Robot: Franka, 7 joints.
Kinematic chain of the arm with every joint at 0, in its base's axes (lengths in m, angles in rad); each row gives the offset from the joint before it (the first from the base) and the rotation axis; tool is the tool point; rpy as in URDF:
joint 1: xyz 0 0 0.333 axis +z
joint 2: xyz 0 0 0 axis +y
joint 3: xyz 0 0 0.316 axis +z
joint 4: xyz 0.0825 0 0 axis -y
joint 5: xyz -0.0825 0 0.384 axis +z
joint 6: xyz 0 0 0 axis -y
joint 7: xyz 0.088 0 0 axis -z
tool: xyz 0 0 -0.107 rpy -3.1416 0 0
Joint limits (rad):
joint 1: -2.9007..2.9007
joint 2: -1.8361..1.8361
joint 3: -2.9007..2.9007
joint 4: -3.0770..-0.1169
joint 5: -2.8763..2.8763
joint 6: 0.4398..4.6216
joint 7: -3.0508..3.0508
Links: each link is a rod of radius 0.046 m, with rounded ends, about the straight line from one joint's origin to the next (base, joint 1, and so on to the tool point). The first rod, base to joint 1, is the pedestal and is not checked.
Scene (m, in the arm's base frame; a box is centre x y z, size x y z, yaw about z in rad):
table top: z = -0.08
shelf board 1: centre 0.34 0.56 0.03 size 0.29 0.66 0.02 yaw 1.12
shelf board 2: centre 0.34 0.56 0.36 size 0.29 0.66 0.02 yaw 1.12
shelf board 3: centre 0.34 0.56 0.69 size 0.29 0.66 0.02 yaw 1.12
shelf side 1: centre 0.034 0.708 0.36 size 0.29 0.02 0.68 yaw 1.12
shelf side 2: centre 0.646 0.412 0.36 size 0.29 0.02 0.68 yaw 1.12
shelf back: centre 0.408 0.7 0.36 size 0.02 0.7 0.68 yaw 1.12
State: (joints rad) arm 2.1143 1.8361 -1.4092 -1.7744 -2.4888 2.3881 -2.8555
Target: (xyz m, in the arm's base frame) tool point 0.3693 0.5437 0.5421
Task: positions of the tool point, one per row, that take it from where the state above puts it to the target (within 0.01 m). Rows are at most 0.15 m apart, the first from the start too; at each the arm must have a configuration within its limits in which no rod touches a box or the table.
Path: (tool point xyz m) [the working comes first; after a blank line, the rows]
Joints at the target: 2.0491 1.5529 -1.8902 -1.7548 -2.4785 2.3162 -2.8555
Straight joint move there: touches shelf board 2.

1: 0.3472 0.4652 0.1723
2: 0.3046 0.3788 0.1686
3: 0.2574 0.2816 0.1650
4: 0.2884 0.2959 0.2933
5: 0.2801 0.2896 0.4239
6: 0.2343 0.2647 0.5421
7: 0.2801 0.3706 0.5496
8: 0.3277 0.4648 0.5455
9: 0.3693 0.5437 0.5421

